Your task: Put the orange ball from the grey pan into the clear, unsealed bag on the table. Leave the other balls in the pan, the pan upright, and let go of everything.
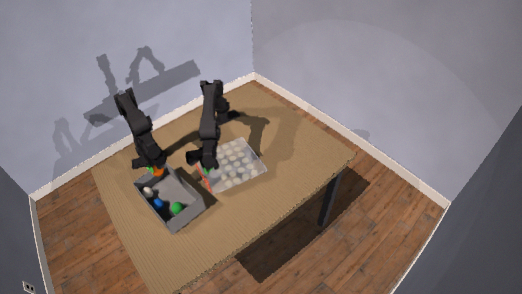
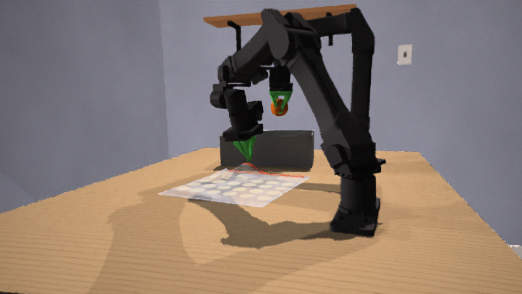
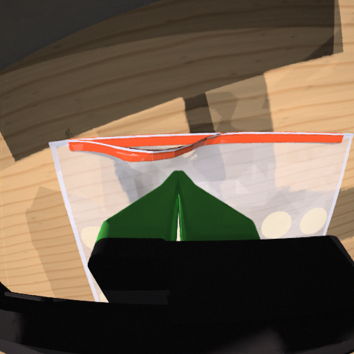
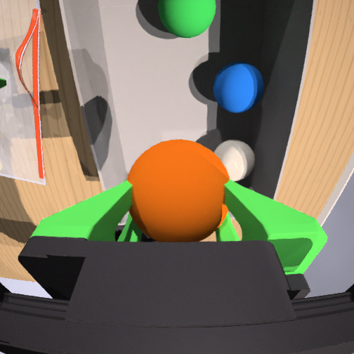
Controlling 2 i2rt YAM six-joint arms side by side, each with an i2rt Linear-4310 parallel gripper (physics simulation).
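The orange ball [image 1: 158, 172] [image 2: 279, 111] [image 4: 177, 215] is held between the green fingers of my right gripper [image 1: 156, 170] [image 2: 280, 106] [image 4: 178, 178], above the end of the grey pan [image 1: 187, 216] [image 2: 285, 150] [image 4: 145, 75] nearest the arms. The pan stands upright. The clear bag [image 1: 245, 161] [image 2: 235, 190] [image 3: 300, 175] [image 4: 15, 135] lies flat beside it, its orange-edged mouth facing the pan and bulging slightly open. My left gripper [image 1: 207, 171] [image 2: 249, 159] [image 3: 177, 178] is shut, its tips together at the bag's upper film, just behind the mouth. Whether the tips touch the film is unclear.
In the pan lie a white ball [image 1: 147, 191] [image 4: 235, 160], a blue ball [image 1: 158, 203] [image 4: 238, 87] and a green ball [image 1: 177, 207] [image 4: 186, 15]. An orange-brown wall shelf [image 2: 225, 20] shows behind the arms.
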